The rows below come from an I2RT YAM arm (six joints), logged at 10 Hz.
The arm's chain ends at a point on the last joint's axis. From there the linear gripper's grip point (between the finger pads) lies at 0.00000 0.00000 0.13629 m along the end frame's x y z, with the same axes.
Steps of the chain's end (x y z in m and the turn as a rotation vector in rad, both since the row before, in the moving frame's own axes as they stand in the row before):
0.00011 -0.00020 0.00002 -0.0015 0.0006 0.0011
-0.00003 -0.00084 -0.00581 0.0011 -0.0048 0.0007
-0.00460 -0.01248 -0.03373 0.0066 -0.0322 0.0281
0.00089 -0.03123 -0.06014 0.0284 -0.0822 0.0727
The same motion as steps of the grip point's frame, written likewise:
0.00019 0.00000 0.00002 -0.0015 0.0006 0.0011
-0.00068 -0.00099 -0.00581 0.0011 -0.0048 0.0007
-0.00897 -0.01344 -0.03380 0.0066 -0.0322 0.0281
-0.01015 -0.03550 -0.06065 0.0284 -0.0822 0.0727

